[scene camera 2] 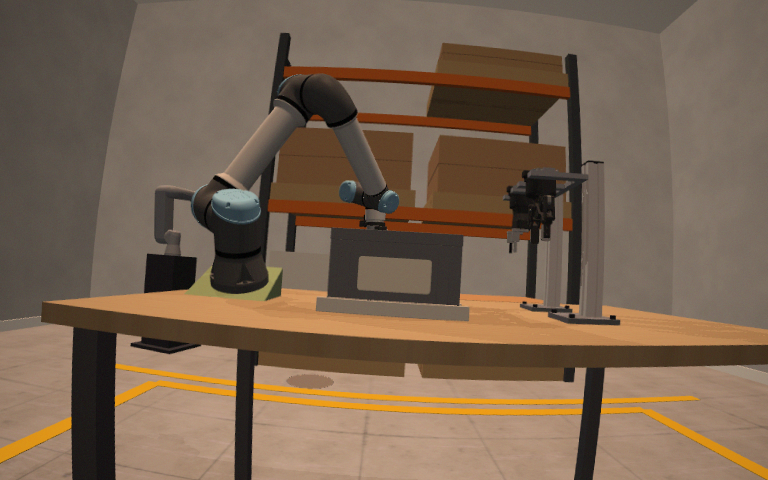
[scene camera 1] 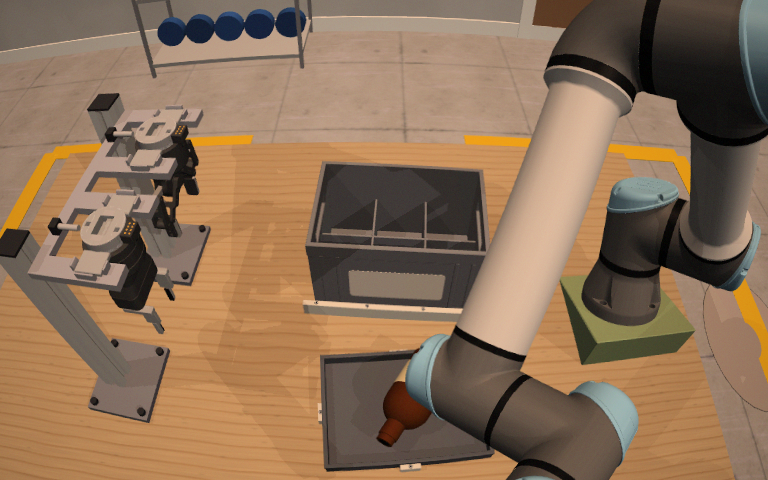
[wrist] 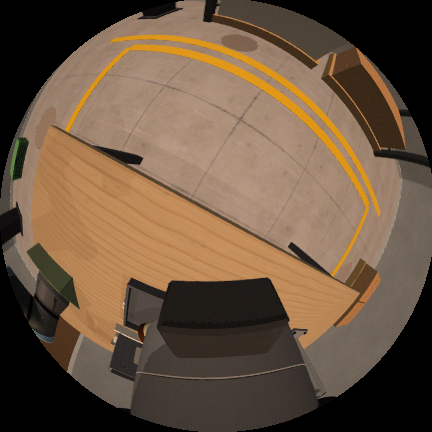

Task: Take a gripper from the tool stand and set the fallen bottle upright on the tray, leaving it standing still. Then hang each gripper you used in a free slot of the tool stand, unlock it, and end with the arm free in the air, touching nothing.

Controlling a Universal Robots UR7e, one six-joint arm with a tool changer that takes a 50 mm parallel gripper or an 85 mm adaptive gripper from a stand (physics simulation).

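Places are measured from the arm's base along level axes (x right, y ahead, z up), in metres.
Where they show: arm's base, origin of the base link: (scene camera 2: 239, 280) (scene camera 1: 620, 301) (wrist: 53, 286).
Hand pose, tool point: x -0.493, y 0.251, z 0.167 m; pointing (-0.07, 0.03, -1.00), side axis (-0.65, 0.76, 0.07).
Things, the pixels of their centre, and the offset from my tool point. "pt": a spot on its surface instead.
- brown bottle, body centre: (scene camera 1: 410, 401) (wrist: 170, 331) dy +0.101, dx +0.253, dz -0.164 m
- shallow grey tray, body centre: (scene camera 1: 404, 407) (wrist: 174, 323) dy +0.109, dx +0.253, dz -0.193 m
- pale strip, surface spot: (scene camera 1: 390, 310) pt dy +0.159, dx +0.418, dz -0.177 m
A brown bottle (scene camera 1: 403, 404) (wrist: 142, 332) with a cream label lies on its side in the shallow grey tray (scene camera 1: 323, 413) (wrist: 127, 300), its neck toward the tray's front left. The arm's elbow-like wrist joints hide part of it. The tool stand (scene camera 1: 62, 300) (scene camera 2: 591, 243) holds both grippers. The parallel gripper (scene camera 1: 165, 311) (scene camera 2: 512, 246) hangs in the slot nearer scene camera 1, fingers apart. The adaptive gripper (scene camera 1: 182, 209) hangs in the other slot. The arm's tool flange (scene camera 2: 373, 224) shows behind the box top in scene camera 2; no gripper is visible on it.
A dark box (scene camera 1: 328, 277) (scene camera 2: 339, 266) with thin dividers stands behind the tray, with a pale strip (scene camera 1: 390, 310) along its foot. The arm's base stands on a green wedge (scene camera 1: 623, 345) (scene camera 2: 271, 288) at the table's right in scene camera 1.
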